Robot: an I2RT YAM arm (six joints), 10 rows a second.
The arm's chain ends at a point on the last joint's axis. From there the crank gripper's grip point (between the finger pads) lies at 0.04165 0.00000 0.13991 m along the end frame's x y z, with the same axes.
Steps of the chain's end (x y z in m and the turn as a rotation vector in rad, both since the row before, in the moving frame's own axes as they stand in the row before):
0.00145, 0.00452, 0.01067, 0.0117, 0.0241, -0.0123
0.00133, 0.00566, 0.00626, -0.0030, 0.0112, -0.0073
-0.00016, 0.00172, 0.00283, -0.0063, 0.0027, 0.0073
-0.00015, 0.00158, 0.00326, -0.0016, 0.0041, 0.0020
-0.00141, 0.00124, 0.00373, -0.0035, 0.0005, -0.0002
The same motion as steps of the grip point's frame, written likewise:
0.00480, 0.00236, 0.00961, 0.0117, 0.0241, -0.0123
0.00289, 0.00577, 0.00578, -0.0030, 0.0112, -0.0073
0.00021, 0.00291, 0.00271, -0.0063, 0.0027, 0.0073
0.00042, 0.00189, 0.00309, -0.0016, 0.0041, 0.0020
-0.00134, 0.00172, 0.00371, -0.0035, 0.0005, -0.0002

